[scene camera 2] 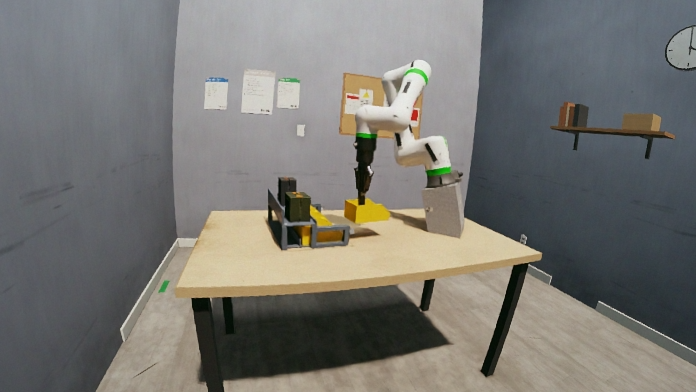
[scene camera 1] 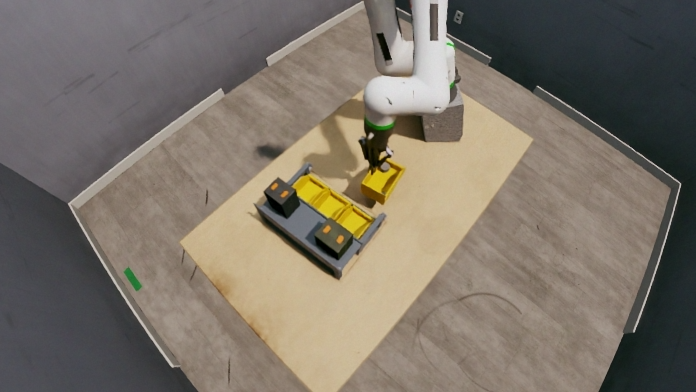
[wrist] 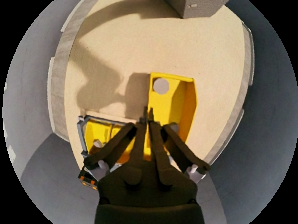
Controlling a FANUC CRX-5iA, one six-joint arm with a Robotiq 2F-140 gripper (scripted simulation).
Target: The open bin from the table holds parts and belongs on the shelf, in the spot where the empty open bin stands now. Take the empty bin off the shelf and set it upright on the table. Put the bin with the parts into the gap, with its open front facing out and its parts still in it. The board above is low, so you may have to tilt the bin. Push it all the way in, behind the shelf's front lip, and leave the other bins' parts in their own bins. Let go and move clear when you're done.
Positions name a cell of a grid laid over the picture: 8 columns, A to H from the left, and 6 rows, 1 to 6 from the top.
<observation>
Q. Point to a yellow open bin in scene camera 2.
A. At E4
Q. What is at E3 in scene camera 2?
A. My gripper.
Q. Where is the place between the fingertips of my gripper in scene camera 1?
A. E3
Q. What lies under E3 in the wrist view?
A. A yellow open bin.
</observation>
